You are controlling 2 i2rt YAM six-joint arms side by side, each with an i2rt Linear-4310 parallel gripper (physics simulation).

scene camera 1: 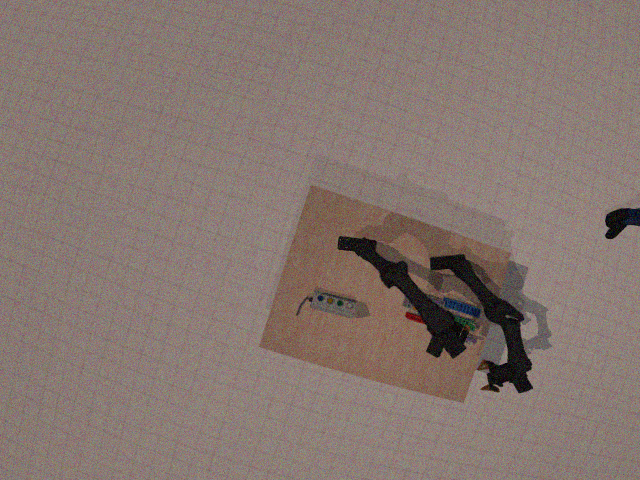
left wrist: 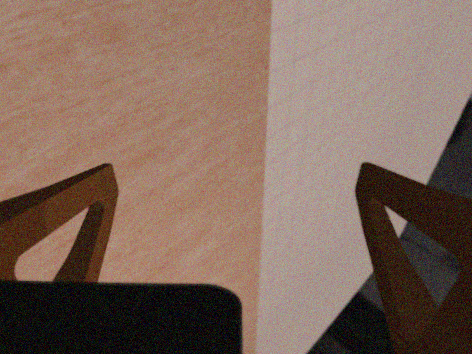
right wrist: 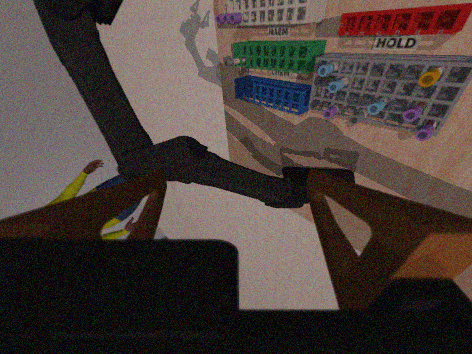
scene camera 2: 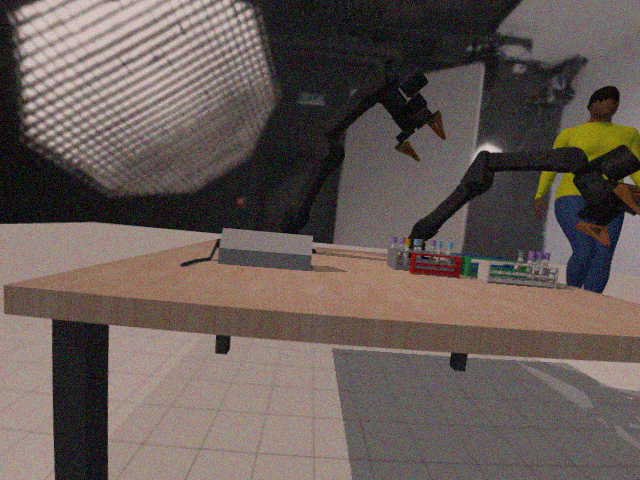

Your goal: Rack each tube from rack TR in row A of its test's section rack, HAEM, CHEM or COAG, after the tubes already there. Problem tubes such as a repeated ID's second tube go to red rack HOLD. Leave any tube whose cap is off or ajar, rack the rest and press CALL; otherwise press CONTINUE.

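Where they show: left gripper, between the fingertips: [scene camera 1: 479, 379] [left wrist: 236, 176] [scene camera 2: 624, 231]; right gripper, between the fingertips: [right wrist: 236, 177] [scene camera 2: 432, 150]; left arm's base, origin of its link: [scene camera 1: 447, 262]; right arm's base, origin of its link: [scene camera 1: 356, 244].
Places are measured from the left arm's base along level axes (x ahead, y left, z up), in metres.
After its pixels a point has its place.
In the right wrist view a grey rack [right wrist: 370, 119] {x 0.160, y -0.162, z 0.056 m} holds tubes with light blue [right wrist: 376, 107] {x 0.186, y -0.184, z 0.094 m}, purple [right wrist: 413, 113] {x 0.171, y -0.223, z 0.094 m} and yellow [right wrist: 430, 76] {x 0.211, y -0.238, z 0.094 m} caps. Red rack HOLD [right wrist: 405, 31] {x 0.267, y -0.209, z 0.057 m} [scene camera 1: 414, 317] {x 0.263, y -0.231, z 0.057 m} is beside it. Green rack CHEM [right wrist: 320, 56] {x 0.280, y -0.092, z 0.049 m} has a grey-capped tube [right wrist: 240, 62] {x 0.339, y 0.095, z 0.060 m} at its left end; white rack HAEM [right wrist: 316, 19] {x 0.338, y -0.084, z 0.027 m} has purple-capped tubes [right wrist: 230, 19] {x 0.404, y 0.048, z 0.094 m}. A blue rack [right wrist: 240, 86] {x 0.288, y 0.116, z 0.058 m} [scene camera 1: 461, 307] {x 0.240, y 0.032, z 0.057 m} shows no readable label. My right gripper [scene camera 2: 431, 149] {x 0.215, y -0.190, z 0.362 m} is open and empty, high above the table. My left gripper [left wrist: 236, 176] {x 0.585, y 0.050, z 0.165 m} [scene camera 2: 623, 228] {x 0.585, y 0.050, z 0.165 m} is open and empty, above the table's edge.
A grey button box [scene camera 1: 338, 311] {x 0.186, y -0.624, z 0.082 m} [scene camera 2: 266, 257] {x 0.205, y -0.656, z 0.024 m} with several coloured buttons and a cable is left of the racks on the wooden table [scene camera 1: 356, 356] {x 0.461, y -0.538, z 0.000 m} [scene camera 2: 320, 315] {x 0.526, y -0.655, z -0.001 m}. A person in a yellow shirt [scene camera 2: 594, 138] stands beyond the table. My left arm [right wrist: 165, 160] {x 0.214, y 0.009, z 0.343 m} crosses the right wrist view.
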